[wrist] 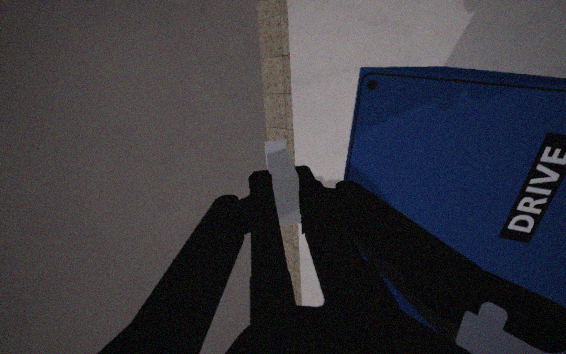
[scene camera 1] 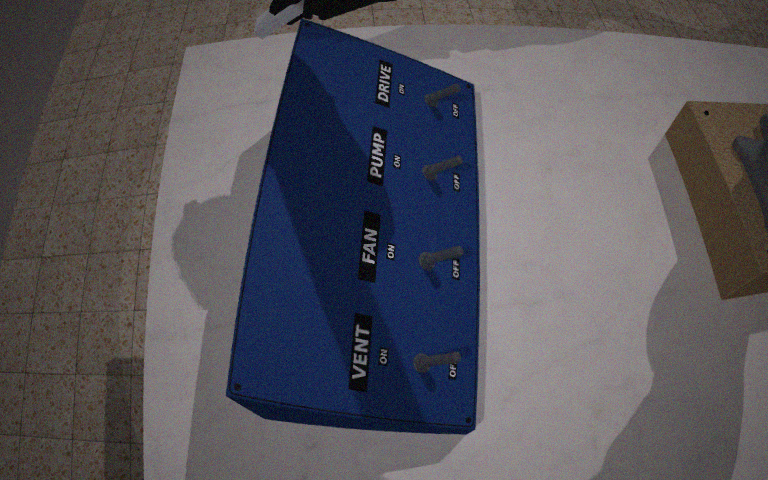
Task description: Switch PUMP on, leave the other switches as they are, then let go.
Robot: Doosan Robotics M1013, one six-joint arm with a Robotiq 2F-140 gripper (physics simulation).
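Places are measured from the arm's base along level axes (x right, y ahead, z up), in metres.
Pixels of known places: gripper, between the fingertips: [wrist: 275, 158] [scene camera 1: 259, 28].
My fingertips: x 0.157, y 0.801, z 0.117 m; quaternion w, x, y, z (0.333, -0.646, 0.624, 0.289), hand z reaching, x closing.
Behind a point stands the place of what it marks.
A blue switch panel [scene camera 1: 317, 226] @(x -0.085, y 0.722, z 0.043 m) [wrist: 450, 165] @(x 0.157, y 0.697, z 0.041 m) lies on the white table. The PUMP lever [scene camera 1: 444, 166] @(x 0.012, y 0.576, z 0.008 m) leans toward its OFF label, to the right in the scene view. The DRIVE lever [scene camera 1: 444, 95] @(x 0.131, y 0.565, z 0.004 m), the FAN lever [scene camera 1: 441, 257] @(x -0.107, y 0.588, z 0.007 m) and the VENT lever [scene camera 1: 437, 361] @(x -0.225, y 0.599, z 0.008 m) also lean toward OFF. My gripper [scene camera 1: 277, 21] @(x 0.157, y 0.801, z 0.116 m) [wrist: 275, 158] @(x 0.157, y 0.801, z 0.116 m) is shut, with its light fingertips together and nothing between them. It is beyond the DRIVE end of the panel, near the panel's top left corner in the scene view, apart from all levers. The levers do not show in the wrist view.
A brown box [scene camera 1: 699, 215] @(x 0.000, y 0.136, z -0.097 m) with a grey object [scene camera 1: 750, 161] @(x 0.038, y 0.082, z 0.012 m) at it stands at the right of the white table [scene camera 1: 566, 169] @(x 0.086, y 0.364, z -0.108 m). The table's edge and a tiled floor [scene camera 1: 67, 226] lie left of the panel. Shadows cross the panel and table.
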